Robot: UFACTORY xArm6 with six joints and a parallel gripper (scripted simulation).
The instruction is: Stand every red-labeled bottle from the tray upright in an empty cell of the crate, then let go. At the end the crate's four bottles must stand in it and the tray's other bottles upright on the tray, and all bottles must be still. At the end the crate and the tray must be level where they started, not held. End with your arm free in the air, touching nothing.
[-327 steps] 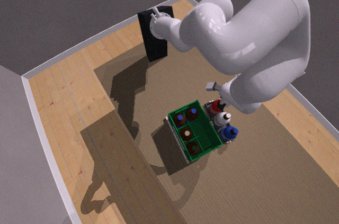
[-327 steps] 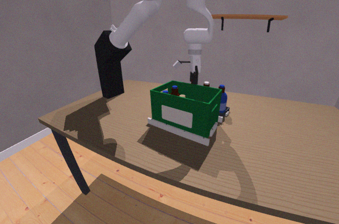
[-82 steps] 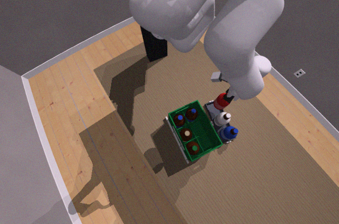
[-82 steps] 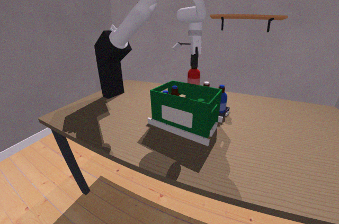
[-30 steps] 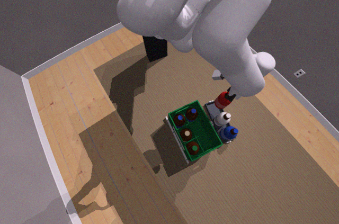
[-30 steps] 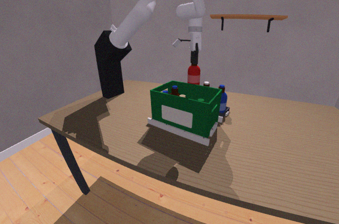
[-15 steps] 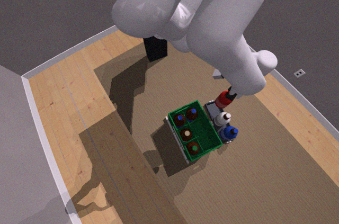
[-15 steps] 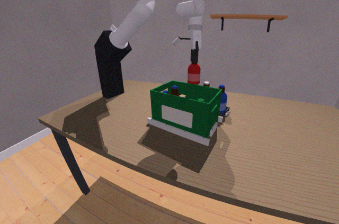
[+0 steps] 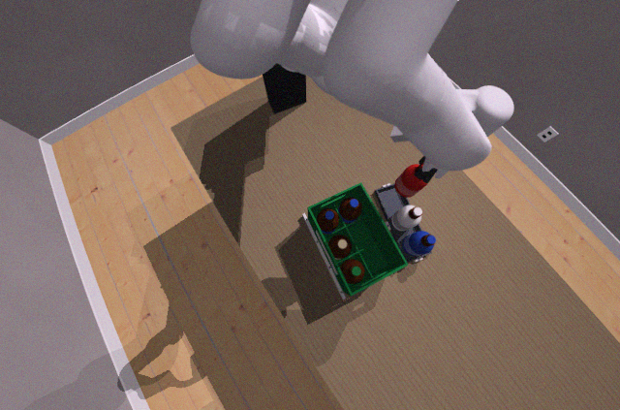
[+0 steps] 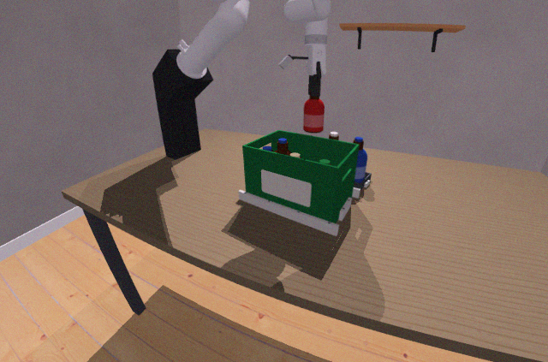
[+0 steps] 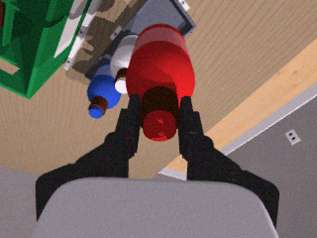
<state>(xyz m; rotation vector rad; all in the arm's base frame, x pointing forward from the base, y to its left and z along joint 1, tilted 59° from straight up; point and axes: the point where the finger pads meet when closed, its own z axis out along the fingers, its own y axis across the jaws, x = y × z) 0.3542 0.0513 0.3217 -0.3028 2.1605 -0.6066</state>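
Right now my hand is 70 mm above the red-labeled bottle. Also, from my hand: white-labeled bottle: 60 mm ahead, 60 mm to the right, 220 mm below; grey tray: 60 mm ahead, 60 mm to the right, 290 mm below; blue-labeled bottle: 130 mm ahead, 130 mm to the right, 220 mm below.
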